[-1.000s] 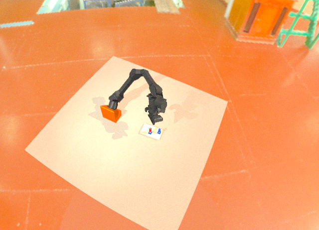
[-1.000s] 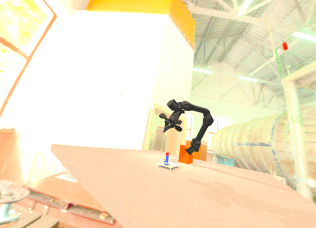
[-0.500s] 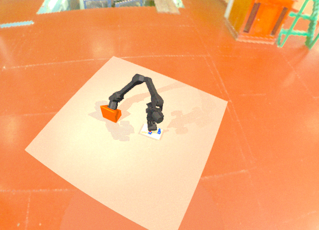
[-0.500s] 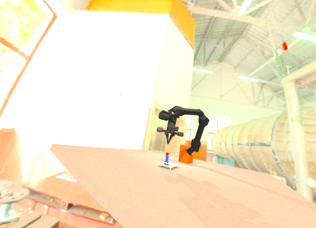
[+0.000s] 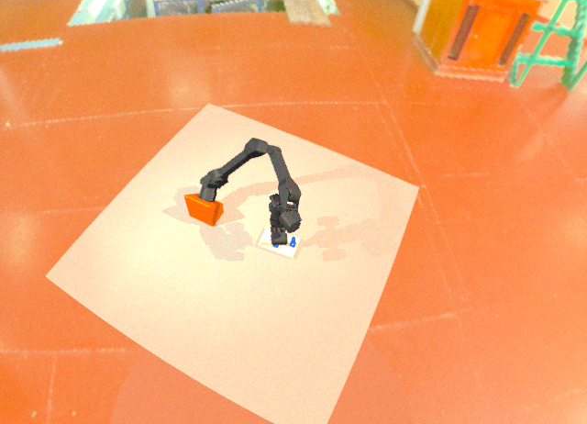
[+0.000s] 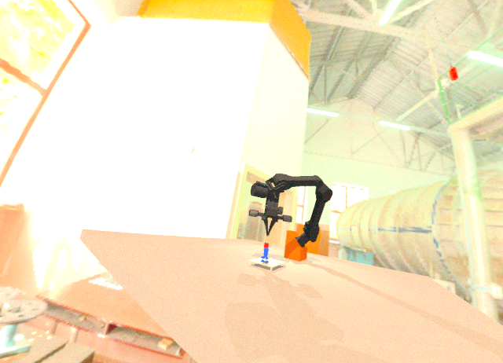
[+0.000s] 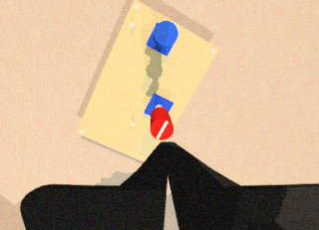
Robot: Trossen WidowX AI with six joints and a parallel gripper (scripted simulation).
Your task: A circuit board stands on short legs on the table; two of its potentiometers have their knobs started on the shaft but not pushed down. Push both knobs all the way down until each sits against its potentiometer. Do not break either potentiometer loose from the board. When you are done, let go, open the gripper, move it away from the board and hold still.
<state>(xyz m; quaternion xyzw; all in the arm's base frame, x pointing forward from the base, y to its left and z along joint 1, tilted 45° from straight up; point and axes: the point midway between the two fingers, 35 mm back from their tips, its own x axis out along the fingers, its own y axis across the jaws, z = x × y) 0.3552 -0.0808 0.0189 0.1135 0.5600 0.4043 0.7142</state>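
Now: the red knob 4 cm below my gripper tip. Also, from my gripper tip: blue knob 6 cm below, 6 cm ahead, 3 cm to the left.
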